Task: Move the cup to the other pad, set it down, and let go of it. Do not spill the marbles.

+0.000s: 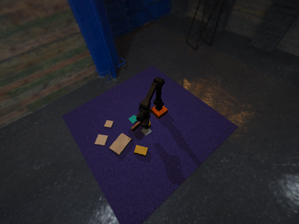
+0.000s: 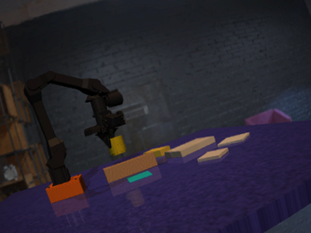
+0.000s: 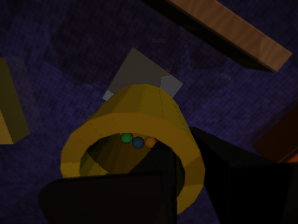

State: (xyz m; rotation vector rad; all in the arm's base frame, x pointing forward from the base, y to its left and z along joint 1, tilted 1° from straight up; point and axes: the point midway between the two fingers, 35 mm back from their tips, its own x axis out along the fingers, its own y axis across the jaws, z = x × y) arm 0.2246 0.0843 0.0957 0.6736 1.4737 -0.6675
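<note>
Right now the teal pad is 180 mm to the right of my gripper tip, 120 mm below it and 50 mm ahead of it. Also, from my gripper tip: wooden bar 100 mm below, 80 mm to the right, 40 mm ahead; grey pad 120 mm below, 30 mm ahead, 20 mm to the left.
</note>
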